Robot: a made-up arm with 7 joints.
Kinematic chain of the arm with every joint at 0, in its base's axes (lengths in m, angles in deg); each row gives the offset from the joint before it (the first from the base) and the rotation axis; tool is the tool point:
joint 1: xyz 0 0 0.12 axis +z
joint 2: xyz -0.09 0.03 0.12 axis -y
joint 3: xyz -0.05 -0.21 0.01 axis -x
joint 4: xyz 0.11 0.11 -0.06 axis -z
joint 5: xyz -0.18 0 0.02 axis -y
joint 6: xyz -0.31 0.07 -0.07 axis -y
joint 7: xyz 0.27 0.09 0 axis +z
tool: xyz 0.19 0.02 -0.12
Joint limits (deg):
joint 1: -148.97..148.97
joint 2: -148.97..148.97
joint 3: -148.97..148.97
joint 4: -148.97..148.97
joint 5: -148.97..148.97
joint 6: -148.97..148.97
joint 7: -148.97..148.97
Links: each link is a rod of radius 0.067 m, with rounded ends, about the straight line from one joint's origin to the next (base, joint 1, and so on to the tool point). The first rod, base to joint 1, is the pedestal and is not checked.
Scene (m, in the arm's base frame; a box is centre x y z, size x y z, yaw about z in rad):
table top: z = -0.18
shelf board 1: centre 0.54 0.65 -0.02 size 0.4 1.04 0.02 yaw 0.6
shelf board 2: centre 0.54 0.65 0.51 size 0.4 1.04 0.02 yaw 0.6
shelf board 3: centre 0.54 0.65 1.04 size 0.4 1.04 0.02 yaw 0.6
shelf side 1: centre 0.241 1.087 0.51 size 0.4 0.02 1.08 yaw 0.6
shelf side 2: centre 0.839 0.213 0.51 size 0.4 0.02 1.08 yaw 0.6
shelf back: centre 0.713 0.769 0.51 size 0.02 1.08 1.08 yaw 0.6
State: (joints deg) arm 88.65 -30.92 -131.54 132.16 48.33 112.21 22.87
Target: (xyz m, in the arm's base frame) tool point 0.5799 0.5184 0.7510
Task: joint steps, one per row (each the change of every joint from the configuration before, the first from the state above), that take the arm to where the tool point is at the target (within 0.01 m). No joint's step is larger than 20 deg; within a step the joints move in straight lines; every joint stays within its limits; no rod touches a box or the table.
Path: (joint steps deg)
1: 9.52 8.09 6.38 2.80 16.77 -13.69 -13.95
2: 9.52 8.09 6.37 2.80 16.78 -13.68 -13.96
3: 9.52 8.09 6.38 2.80 16.77 -13.69 -13.95
4: 9.53 8.09 6.38 2.81 16.77 -13.69 -13.95
5: 9.52 8.08 6.37 2.80 16.78 -13.68 -13.96
6: 9.52 8.09 6.38 2.80 16.77 -13.69 -13.95
7: -9.01 -4.45 -6.42 -3.63 -17.67 17.69 12.13
8: -9.01 -4.45 -6.41 -3.63 -17.67 17.69 12.14
9: -9.00 -4.45 -6.42 -3.64 -17.67 17.69 12.13
10: -9.01 -4.46 -6.42 -3.63 -17.67 17.69 12.13
11: -9.01 -4.45 -6.42 -3.63 -17.67 17.69 12.13
12: -9.00 -4.45 -6.42 -3.63 -17.66 17.68 12.14
13: -10.22 -1.63 3.27 -12.87 8.77 -17.04 6.46

